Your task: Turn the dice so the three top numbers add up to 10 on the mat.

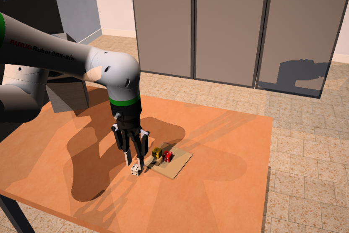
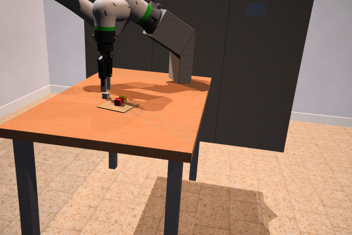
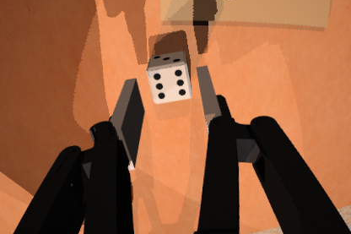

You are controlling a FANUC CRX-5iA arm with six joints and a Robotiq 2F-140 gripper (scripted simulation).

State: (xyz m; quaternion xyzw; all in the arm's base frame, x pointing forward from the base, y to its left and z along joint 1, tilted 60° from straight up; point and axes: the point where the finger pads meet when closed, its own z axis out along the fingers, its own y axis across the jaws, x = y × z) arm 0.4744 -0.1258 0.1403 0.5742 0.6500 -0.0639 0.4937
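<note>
Right now the white die is 6 cm below my hand. Round my hand: yellow die 9 cm to the left, 5 cm below, 5 cm ahead; tan mat 10 cm ahead, 8 cm to the left, 7 cm below; red die 10 cm ahead, 8 cm to the left, 5 cm below.
</note>
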